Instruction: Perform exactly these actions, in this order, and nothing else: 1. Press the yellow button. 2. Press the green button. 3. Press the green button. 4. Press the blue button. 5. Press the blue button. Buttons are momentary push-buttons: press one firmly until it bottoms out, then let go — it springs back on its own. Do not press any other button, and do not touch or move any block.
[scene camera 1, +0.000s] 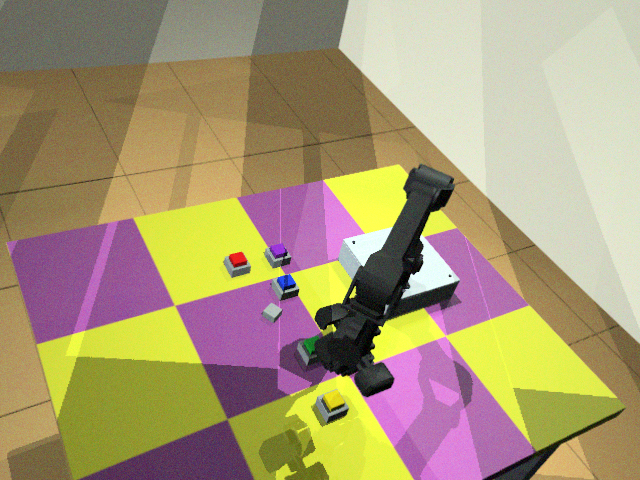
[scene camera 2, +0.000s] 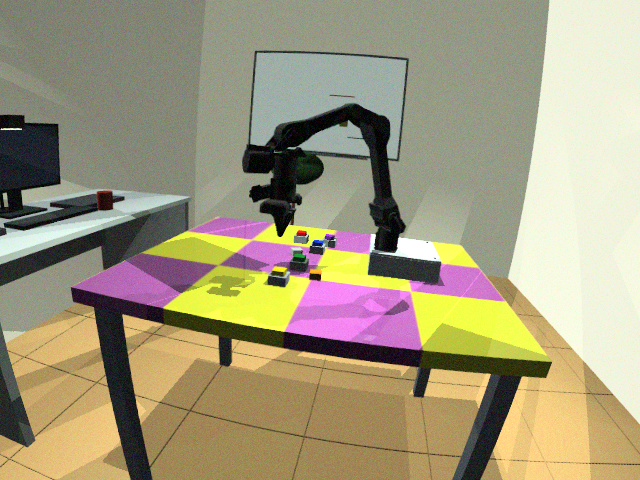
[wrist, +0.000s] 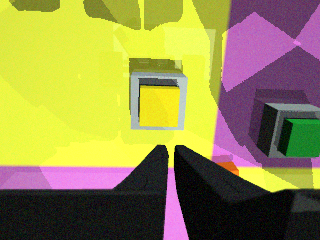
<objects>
My gripper shows in scene camera 1, in scene camera 2 and in the wrist view (169, 154). One and the same spot on my gripper: (scene camera 1: 371, 378) is (scene camera 2: 269, 200).
</objects>
